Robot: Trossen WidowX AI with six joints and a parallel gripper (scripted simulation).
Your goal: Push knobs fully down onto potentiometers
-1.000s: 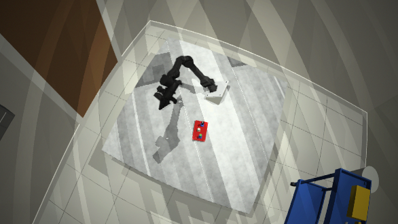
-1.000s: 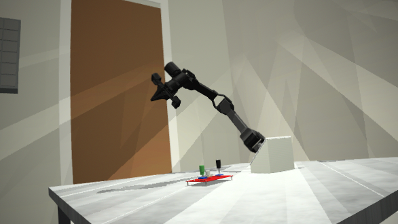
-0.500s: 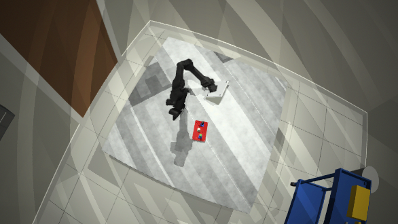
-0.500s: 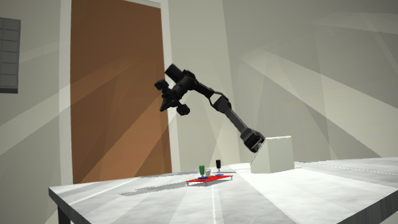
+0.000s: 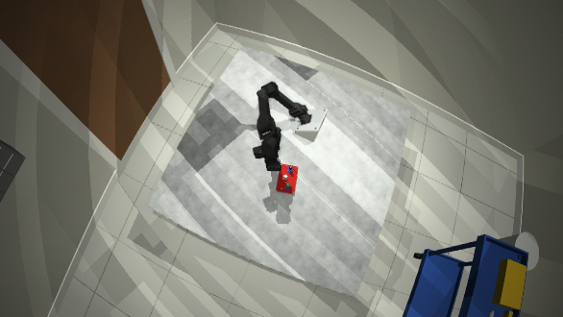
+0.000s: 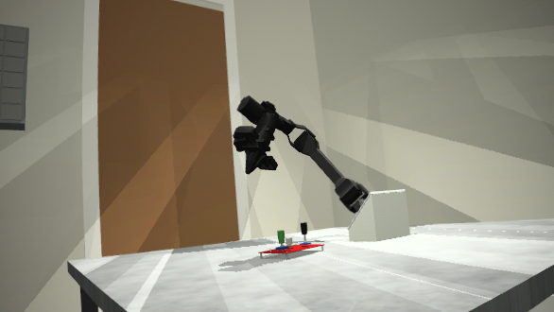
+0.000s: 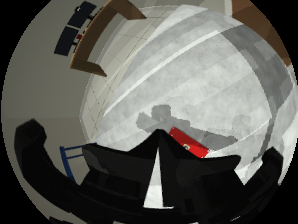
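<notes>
My gripper tip is now 160 mm above the black knob, 110 mm past it and 100 mm to the right of it. Also, from my gripper tip: green knob (180 mm below, 110 mm to the left, 10 mm behind).
</notes>
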